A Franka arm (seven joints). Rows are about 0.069 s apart.
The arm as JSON. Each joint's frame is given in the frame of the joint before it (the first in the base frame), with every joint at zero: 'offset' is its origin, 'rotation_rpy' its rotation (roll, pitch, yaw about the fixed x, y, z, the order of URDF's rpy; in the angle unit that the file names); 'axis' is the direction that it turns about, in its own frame. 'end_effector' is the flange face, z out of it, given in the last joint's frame.
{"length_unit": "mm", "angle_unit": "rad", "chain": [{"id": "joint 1", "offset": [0.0, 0.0, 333.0], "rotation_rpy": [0.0, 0.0, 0.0], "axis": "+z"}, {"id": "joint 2", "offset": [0.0, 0.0, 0.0], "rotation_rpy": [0.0, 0.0, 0.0], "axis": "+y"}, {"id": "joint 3", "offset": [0.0, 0.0, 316.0], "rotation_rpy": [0.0, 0.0, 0.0], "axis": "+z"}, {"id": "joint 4", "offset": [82.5, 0.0, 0.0], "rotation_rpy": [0.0, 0.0, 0.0], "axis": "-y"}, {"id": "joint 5", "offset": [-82.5, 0.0, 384.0], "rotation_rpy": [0.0, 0.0, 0.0], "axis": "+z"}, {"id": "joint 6", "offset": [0.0, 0.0, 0.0], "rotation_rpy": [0.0, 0.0, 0.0], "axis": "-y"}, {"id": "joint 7", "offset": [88.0, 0.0, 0.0], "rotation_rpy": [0.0, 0.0, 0.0], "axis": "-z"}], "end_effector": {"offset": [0.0, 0.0, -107.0], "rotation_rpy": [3.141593, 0.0, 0.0]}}
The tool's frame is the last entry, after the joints.
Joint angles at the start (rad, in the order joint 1, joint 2, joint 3, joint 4, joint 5, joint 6, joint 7): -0.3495, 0.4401, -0.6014, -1.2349, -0.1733, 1.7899, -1.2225
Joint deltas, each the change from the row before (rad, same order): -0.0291, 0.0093, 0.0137, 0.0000, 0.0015, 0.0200, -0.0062; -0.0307, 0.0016, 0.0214, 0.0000, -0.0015, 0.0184, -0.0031; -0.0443, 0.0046, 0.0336, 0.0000, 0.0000, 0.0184, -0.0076; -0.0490, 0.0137, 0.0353, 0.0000, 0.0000, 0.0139, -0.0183; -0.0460, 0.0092, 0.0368, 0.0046, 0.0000, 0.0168, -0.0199; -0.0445, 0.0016, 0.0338, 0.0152, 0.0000, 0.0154, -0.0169; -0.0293, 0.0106, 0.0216, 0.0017, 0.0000, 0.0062, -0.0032; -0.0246, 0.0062, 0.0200, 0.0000, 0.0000, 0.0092, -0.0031; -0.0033, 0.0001, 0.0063, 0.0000, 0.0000, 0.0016, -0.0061; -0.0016, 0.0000, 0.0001, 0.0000, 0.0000, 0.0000, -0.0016; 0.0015, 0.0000, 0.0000, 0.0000, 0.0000, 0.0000, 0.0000; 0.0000, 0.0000, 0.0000, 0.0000, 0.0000, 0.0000, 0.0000; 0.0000, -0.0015, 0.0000, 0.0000, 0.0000, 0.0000, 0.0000; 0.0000, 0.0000, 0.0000, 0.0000, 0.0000, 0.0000, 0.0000; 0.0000, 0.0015, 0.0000, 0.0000, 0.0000, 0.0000, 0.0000
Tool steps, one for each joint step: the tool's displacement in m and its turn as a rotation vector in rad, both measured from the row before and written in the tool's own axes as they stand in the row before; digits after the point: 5 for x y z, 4 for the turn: -0.00587, 0.00555, 0.01022, -0.0031, 0.0008, 0.0049; -0.00617, 0.00466, 0.00602, -0.0065, 0.0067, 0.0059; -0.00708, 0.00519, 0.01032, 0.0003, 0.0092, 0.0031; -0.00658, 0.00484, 0.01700, 0.0120, 0.0025, -0.0081; -0.00612, 0.00513, 0.01095, 0.0008, 0.0101, -0.0103; -0.01037, 0.00677, 0.00107, -0.0147, 0.0151, -0.0008; -0.00422, 0.00233, 0.01091, 0.0092, 0.0020, 0.0030; -0.00337, 0.00200, 0.00759, 0.0032, 0.0053, 0.0018; 0.00125, -0.00005, 0.00021, -0.0005, 0.0035, -0.0079; -0.00101, 0.00020, 0.00038, 0.0004, -0.0004, -0.0002; 0.00099, -0.00020, -0.00036, -0.0004, 0.0004, -0.0014; 0.00000, 0.00000, 0.00000, 0.0000, 0.0000, 0.0000; -0.00044, 0.00004, -0.00097, -0.0012, 0.0007, 0.0006; 0.00000, 0.00000, 0.00000, 0.0000, 0.0000, 0.0000; 0.00044, -0.00005, 0.00097, 0.0012, -0.0007, -0.0006
